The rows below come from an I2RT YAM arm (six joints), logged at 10 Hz.
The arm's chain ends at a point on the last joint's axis. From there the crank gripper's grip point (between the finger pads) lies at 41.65 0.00 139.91 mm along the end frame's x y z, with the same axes.
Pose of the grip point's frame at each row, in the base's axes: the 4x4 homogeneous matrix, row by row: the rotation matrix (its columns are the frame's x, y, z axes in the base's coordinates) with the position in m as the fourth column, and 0 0 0 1 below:
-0.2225, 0.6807, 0.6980, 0.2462; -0.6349, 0.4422, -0.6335, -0.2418; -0.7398, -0.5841, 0.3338, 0.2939; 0, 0, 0, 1
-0.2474, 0.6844, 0.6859, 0.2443; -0.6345, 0.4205, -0.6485, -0.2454; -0.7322, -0.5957, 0.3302, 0.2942; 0, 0, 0, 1
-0.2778, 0.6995, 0.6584, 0.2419; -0.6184, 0.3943, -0.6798, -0.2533; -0.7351, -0.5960, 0.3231, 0.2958; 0, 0, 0, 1
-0.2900, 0.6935, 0.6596, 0.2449; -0.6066, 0.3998, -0.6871, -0.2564; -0.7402, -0.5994, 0.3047, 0.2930; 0, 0, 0, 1
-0.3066, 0.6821, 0.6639, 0.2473; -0.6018, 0.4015, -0.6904, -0.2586; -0.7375, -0.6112, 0.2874, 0.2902; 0, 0, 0, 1
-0.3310, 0.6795, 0.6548, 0.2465; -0.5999, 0.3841, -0.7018, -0.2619; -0.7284, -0.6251, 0.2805, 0.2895; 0, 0, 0, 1
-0.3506, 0.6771, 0.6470, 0.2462; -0.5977, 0.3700, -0.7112, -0.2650; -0.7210, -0.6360, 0.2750, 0.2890; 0, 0, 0, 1
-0.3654, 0.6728, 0.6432, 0.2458; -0.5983, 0.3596, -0.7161, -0.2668; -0.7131, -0.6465, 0.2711, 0.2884; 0, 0, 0, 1
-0.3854, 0.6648, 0.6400, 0.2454; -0.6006, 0.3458, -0.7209, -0.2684; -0.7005, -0.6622, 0.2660, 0.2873; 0, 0, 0, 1
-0.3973, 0.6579, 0.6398, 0.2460; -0.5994, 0.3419, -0.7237, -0.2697; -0.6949, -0.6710, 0.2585, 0.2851; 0, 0, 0, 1
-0.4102, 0.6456, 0.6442, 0.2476; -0.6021, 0.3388, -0.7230, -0.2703; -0.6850, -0.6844, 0.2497, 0.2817; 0, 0, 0, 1
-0.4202, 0.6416, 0.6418, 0.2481; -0.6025, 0.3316, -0.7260, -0.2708; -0.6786, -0.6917, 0.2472, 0.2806; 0, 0, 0, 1
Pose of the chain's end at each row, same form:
-0.2225, 0.6807, 0.6980, 0.1578; -0.6349, 0.4422, -0.6335, -0.1267; -0.7398, -0.5841, 0.3338, 0.2780; 0, 0, 0, 1
-0.2474, 0.6844, 0.6859, 0.1586; -0.6345, 0.4205, -0.6485, -0.1282; -0.7322, -0.5957, 0.3302, 0.2785; 0, 0, 0, 1
-0.2778, 0.6995, 0.6584, 0.1614; -0.6184, 0.3943, -0.6798, -0.1324; -0.7351, -0.5960, 0.3231, 0.2812; 0, 0, 0, 1
-0.2900, 0.6935, 0.6596, 0.1647; -0.6066, 0.3998, -0.6871, -0.1350; -0.7402, -0.5994, 0.3047, 0.2812; 0, 0, 0, 1
-0.3066, 0.6821, 0.6639, 0.1672; -0.6018, 0.4015, -0.6904, -0.1369; -0.7375, -0.6112, 0.2874, 0.2807; 0, 0, 0, 1
-0.3310, 0.6795, 0.6548, 0.1687; -0.5999, 0.3841, -0.7018, -0.1387; -0.7284, -0.6251, 0.2805, 0.2806; 0, 0, 0, 1
-0.3506, 0.6771, 0.6470, 0.1703; -0.5977, 0.3700, -0.7112, -0.1406; -0.7210, -0.6360, 0.2750, 0.2806; 0, 0, 0, 1
-0.3654, 0.6728, 0.6432, 0.1710; -0.5983, 0.3596, -0.7161, -0.1417; -0.7131, -0.6465, 0.2711, 0.2802; 0, 0, 0, 1
-0.3854, 0.6648, 0.6400, 0.1719; -0.6006, 0.3458, -0.7209, -0.1425; -0.7005, -0.6622, 0.2660, 0.2793; 0, 0, 0, 1
-0.3973, 0.6579, 0.6398, 0.1730; -0.5994, 0.3419, -0.7237, -0.1435; -0.6949, -0.6710, 0.2585, 0.2779; 0, 0, 0, 1
-0.4102, 0.6456, 0.6442, 0.1746; -0.6021, 0.3388, -0.7230, -0.1441; -0.6850, -0.6844, 0.2497, 0.2753; 0, 0, 0, 1
-0.4202, 0.6416, 0.6418, 0.1758; -0.6025, 0.3316, -0.7260, -0.1441; -0.6786, -0.6917, 0.2472, 0.2743; 0, 0, 0, 1

